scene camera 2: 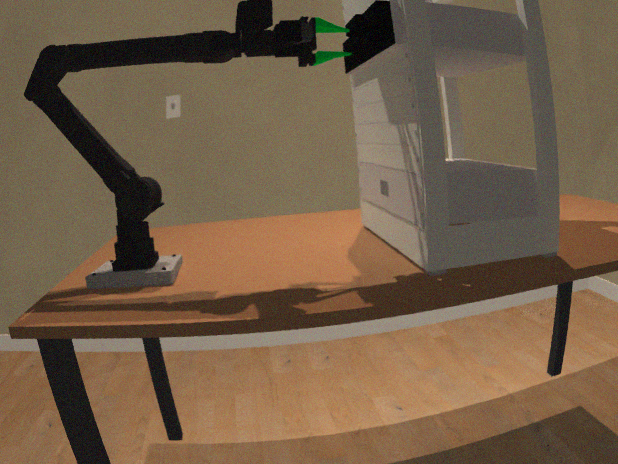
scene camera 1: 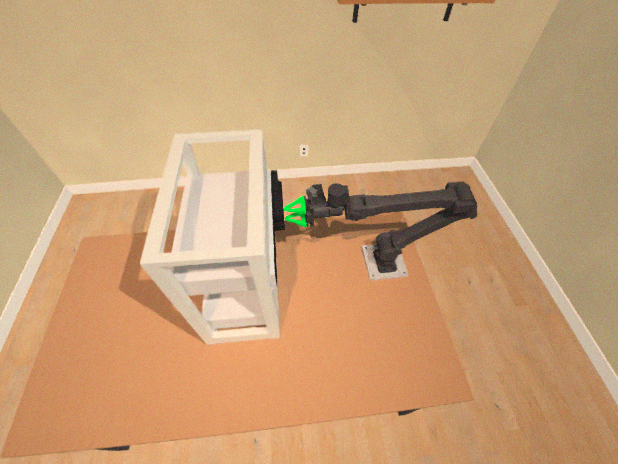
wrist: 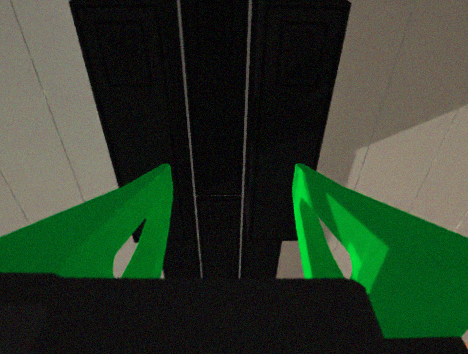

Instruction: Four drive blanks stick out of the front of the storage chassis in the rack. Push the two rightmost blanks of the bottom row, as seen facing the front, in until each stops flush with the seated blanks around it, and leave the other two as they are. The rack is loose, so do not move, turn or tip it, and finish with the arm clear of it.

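Places are measured from the arm's base along level axes (x ahead, y left, z up), in metres.
Where they show: gripper, between the fingertips: (scene camera 2: 350, 42) (scene camera 1: 284, 214) (wrist: 232, 176); arm's base, origin of its link: (scene camera 2: 136, 264) (scene camera 1: 384, 261).
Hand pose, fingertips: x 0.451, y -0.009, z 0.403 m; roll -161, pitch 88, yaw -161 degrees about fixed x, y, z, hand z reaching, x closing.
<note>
Things, the pixels of their centre, and the offset from my fingertips. "pt": a spot on its surface instead. Level surfaces: height alone.
- dark blank column, a spot on its surface: (wrist: 132, 105) pt dx +0.001, dy -0.031, dz +0.036 m
- darker middle strip, a spot on its surface: (wrist: 217, 110) pt dx +0.037, dy -0.013, dz +0.006 m
- brown table top, height of its surface: dz -0.422 m
The black storage chassis (scene camera 1: 277, 200) (scene camera 2: 382, 30) sits in the upper part of the white rack (scene camera 1: 256, 200) (scene camera 2: 430, 165), which stands upright. In the wrist view, one dark blank column (wrist: 132, 105) shows at the left and another (wrist: 294, 105) at the right, both standing out from a darker middle strip (wrist: 217, 110) between thin light lines. Bottom-row positions and individual depths are hard to tell. My gripper (scene camera 1: 284, 214) (scene camera 2: 350, 42) (wrist: 232, 176) is partly open and empty. Its green fingertips are at the dark front, one over each protruding column in the wrist view; contact cannot be told.
The rack stands on the brown table top (scene camera 1: 350, 350) (scene camera 2: 250, 250). Pale panels (scene camera 2: 385, 140) (wrist: 400, 100) lie below the chassis in scene camera 2. The arm's base plate (scene camera 1: 371, 270) (scene camera 2: 135, 277) is in front of the rack, and the forearm (scene camera 1: 405, 201) (scene camera 2: 150, 52) reaches level toward it.
</note>
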